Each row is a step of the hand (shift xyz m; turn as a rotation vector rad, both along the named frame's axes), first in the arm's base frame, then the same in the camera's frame.
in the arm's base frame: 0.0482 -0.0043 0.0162 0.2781 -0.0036 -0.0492
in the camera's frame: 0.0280 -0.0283 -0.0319 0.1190 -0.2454 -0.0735
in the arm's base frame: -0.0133 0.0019 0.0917 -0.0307 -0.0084 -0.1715
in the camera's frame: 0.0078 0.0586 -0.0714 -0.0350 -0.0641 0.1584
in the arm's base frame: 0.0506 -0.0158 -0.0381 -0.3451 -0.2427 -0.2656
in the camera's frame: 0.0301 -0.0556 0.0164 0.0150 0.2056 0.4539
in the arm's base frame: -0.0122 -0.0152 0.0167 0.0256 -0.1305 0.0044
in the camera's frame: 0.0107 0.0231 -0.0032 0.1269 0.0213 0.0339
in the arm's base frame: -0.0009 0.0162 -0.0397 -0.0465 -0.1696 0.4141
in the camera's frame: -0.0213 -0.0252 0.0274 0.1977 0.3076 -0.2621
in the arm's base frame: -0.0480 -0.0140 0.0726 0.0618 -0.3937 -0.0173
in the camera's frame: 0.0031 0.0808 -0.0352 0.3708 0.0603 0.1341
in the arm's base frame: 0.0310 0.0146 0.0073 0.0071 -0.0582 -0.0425
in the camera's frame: 0.0022 -0.0251 -0.0244 0.0472 -0.0107 0.0539
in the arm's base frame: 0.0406 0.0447 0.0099 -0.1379 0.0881 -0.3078
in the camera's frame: -0.0195 -0.0404 -0.0416 -0.1905 -0.0806 0.2806
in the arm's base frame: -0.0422 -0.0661 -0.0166 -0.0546 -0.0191 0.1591
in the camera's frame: 0.0365 0.0445 0.0558 0.0191 0.1334 -0.1024
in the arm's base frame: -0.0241 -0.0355 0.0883 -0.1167 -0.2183 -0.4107
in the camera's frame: 0.0352 0.0766 -0.0502 0.0711 -0.0597 0.4704
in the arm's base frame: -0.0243 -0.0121 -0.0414 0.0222 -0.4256 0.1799
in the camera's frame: -0.0071 0.0009 0.0490 0.4142 0.2059 -0.0015
